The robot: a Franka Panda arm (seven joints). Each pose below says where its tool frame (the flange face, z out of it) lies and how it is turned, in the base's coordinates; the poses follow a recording.
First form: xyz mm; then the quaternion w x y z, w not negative.
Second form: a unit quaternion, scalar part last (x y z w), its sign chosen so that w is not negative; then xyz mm. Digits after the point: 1 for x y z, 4 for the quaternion.
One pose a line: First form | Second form
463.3 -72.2 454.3 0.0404 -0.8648 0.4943 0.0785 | -0.8648 0.4943 0.0785 0.0404 463.3 -72.2 454.3
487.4 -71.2 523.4 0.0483 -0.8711 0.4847 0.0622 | -0.8711 0.4847 0.0622 0.0483 487.4 -71.2 523.4
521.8 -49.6 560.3 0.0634 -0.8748 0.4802 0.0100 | -0.8748 0.4802 0.0100 0.0634 521.8 -49.6 560.3
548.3 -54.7 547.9 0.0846 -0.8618 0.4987 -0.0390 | -0.8618 0.4987 -0.0390 0.0846 548.3 -54.7 547.9
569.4 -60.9 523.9 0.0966 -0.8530 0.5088 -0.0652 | -0.8530 0.5088 -0.0652 0.0966 569.4 -60.9 523.9
